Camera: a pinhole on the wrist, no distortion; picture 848 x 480 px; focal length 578.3 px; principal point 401.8 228.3 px. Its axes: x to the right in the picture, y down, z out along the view. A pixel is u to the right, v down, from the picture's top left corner.
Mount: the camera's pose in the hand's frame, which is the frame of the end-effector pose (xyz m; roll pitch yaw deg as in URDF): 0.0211 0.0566 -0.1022 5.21 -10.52 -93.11
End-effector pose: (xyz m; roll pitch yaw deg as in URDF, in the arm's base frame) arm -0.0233 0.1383 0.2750 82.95 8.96 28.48
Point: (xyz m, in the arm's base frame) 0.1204 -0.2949 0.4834
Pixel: 434.2 145.2
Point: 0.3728 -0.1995 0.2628
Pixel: 610.5 463.9
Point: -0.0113 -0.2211 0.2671
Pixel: 709.1 31.5
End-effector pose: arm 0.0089 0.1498 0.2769 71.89 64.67 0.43
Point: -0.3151 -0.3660 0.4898
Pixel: outside the picture
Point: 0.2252 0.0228 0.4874
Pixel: 223.7 66.9
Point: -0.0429 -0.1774 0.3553
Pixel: 786.4 118.1
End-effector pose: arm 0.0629 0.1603 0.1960 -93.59 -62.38 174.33
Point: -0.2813 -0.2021 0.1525
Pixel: 275.9 358.0
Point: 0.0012 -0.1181 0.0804
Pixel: 502.0 120.9
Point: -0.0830 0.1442 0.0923
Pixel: 103.5 96.8
